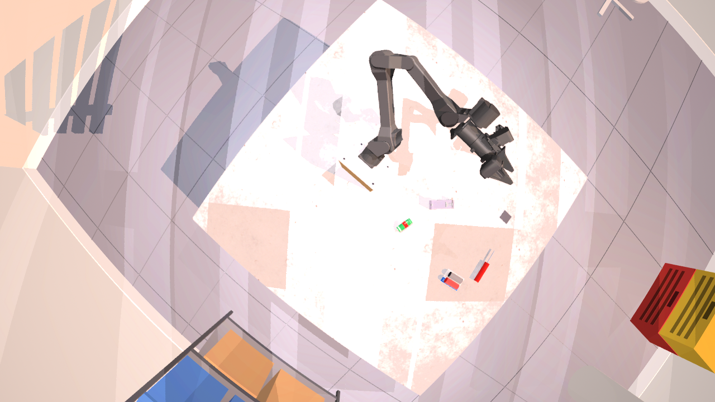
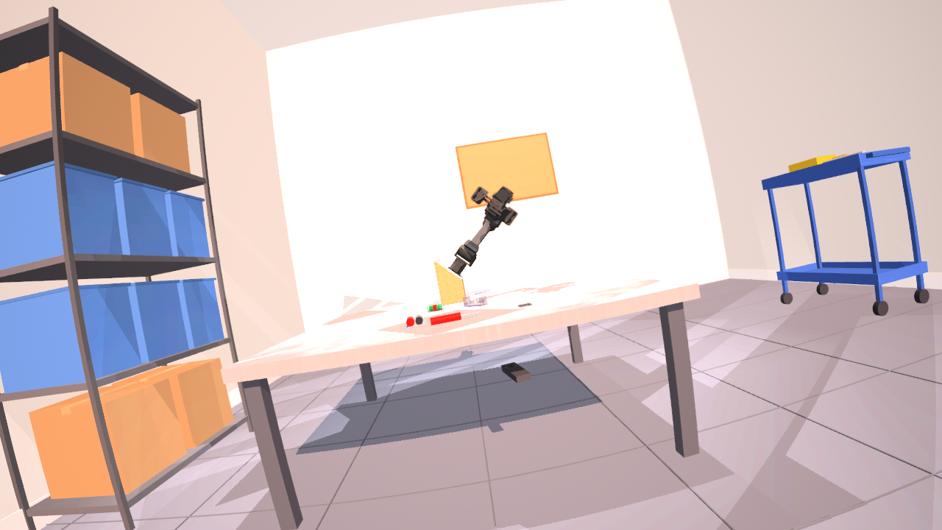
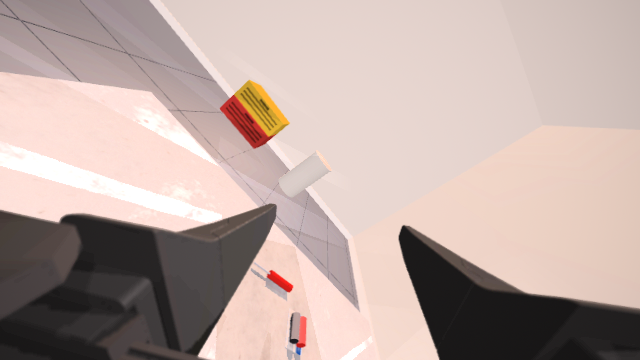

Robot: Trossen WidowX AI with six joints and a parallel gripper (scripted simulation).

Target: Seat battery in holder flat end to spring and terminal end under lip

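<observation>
Right now my gripper tip is 35 cm above the battery, 30 cm to the left of it and 9 cm past it. Also, from my gripper tip: dark remote 55 cm below, 28 cm ahead, 4 cm to the right; then dark square 36 cm below, 23 cm ahead, 2 cm to the left; then red screwdriver 35 cm below, 29 cm ahead, 18 cm to the right.
</observation>
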